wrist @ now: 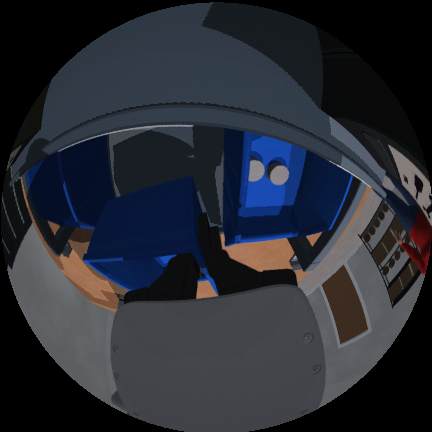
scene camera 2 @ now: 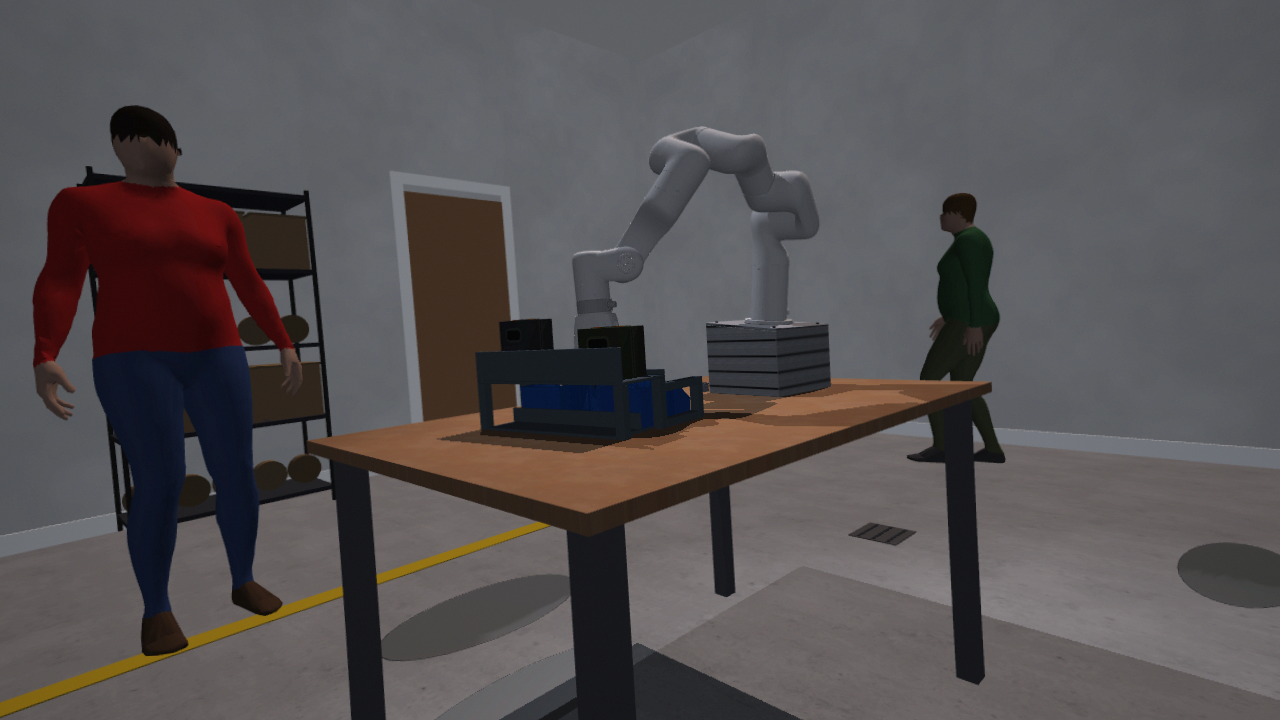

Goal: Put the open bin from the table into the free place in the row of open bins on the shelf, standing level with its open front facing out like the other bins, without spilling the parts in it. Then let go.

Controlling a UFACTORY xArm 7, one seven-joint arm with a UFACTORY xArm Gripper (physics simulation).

Labels:
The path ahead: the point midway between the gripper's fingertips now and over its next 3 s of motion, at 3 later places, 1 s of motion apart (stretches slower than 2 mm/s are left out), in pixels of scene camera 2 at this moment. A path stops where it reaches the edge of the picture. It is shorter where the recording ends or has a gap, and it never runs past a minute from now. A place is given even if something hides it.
My gripper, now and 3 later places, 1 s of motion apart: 602, 391; 613, 396; 626, 338; 637, 365

